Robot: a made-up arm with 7 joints. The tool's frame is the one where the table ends. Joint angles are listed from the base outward.
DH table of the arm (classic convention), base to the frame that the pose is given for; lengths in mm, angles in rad. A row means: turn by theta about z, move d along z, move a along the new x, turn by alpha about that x. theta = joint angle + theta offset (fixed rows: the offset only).
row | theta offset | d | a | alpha
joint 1 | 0.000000 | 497.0 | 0.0 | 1.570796
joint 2 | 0.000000 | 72.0 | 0.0 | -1.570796
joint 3 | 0.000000 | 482.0 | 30.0 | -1.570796
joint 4 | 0.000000 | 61.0 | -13.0 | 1.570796
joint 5 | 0.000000 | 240.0 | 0.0 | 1.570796
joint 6 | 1.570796 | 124.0 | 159.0 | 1.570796
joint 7 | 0.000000 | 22.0 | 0.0 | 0.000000
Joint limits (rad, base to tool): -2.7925..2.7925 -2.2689..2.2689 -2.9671..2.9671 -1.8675..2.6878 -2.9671..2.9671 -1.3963..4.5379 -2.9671..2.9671
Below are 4 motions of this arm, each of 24 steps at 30 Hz.
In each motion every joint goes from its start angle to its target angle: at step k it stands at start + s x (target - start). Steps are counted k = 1, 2, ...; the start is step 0. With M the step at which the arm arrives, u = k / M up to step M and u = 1 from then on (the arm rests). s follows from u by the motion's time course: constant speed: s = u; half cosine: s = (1 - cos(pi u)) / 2; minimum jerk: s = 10 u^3 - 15 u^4 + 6 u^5.
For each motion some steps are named. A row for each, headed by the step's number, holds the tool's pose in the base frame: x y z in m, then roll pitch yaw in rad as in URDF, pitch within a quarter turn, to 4 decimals.
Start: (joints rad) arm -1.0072 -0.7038 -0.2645 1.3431 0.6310 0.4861 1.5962
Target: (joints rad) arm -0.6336 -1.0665 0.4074 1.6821 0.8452 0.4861 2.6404
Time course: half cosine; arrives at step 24
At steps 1, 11, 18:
1: 0.1385 -0.6818 0.6713 3.1186 0.3957 -3.0994
11: 0.3315 -0.5671 0.4917 2.5217 0.2588 2.8787
18: 0.4410 -0.3705 0.3642 2.1286 -0.2193 2.8391

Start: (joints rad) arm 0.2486 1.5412 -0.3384 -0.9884 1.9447 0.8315 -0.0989
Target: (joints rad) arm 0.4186 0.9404 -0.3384 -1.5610 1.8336 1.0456 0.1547
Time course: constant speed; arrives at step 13
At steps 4, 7, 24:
4: -0.7502 -0.2261 0.4336 2.2673 0.6212 -2.1094
7: -0.7167 -0.2463 0.5013 2.2613 0.5417 -2.0958
24: -0.6237 -0.2745 0.6234 2.2738 0.3724 -2.0540

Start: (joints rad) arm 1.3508 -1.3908 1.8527 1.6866 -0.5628 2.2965 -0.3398
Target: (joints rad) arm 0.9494 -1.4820 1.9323 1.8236 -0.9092 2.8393 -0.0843
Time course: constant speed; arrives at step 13
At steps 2, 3, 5, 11, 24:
2: 0.0733 0.6294 0.6903 -0.6561 -0.5026 0.1712
3: 0.0964 0.6229 0.6872 -0.6375 -0.4595 0.1226
5: 0.1411 0.6075 0.6804 -0.6012 -0.3702 0.0313
11: 0.2604 0.5459 0.6538 -0.4929 -0.0833 -0.1985
24: 0.2948 0.5215 0.6432 -0.4536 0.0170 -0.2606

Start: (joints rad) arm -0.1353 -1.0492 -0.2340 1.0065 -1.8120 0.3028 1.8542
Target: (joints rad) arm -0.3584 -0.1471 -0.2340 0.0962 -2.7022 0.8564 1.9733
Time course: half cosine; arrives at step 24
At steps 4, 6, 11, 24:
4: 0.8346 -0.1385 0.6911 0.5910 -1.1759 1.1080
6: 0.8171 -0.1321 0.7711 0.2831 -1.1324 1.4451
11: 0.6912 -0.0977 1.0255 -0.1972 -0.7303 1.9557
24: 0.2885 0.0183 1.3053 -0.4743 0.1173 1.7648

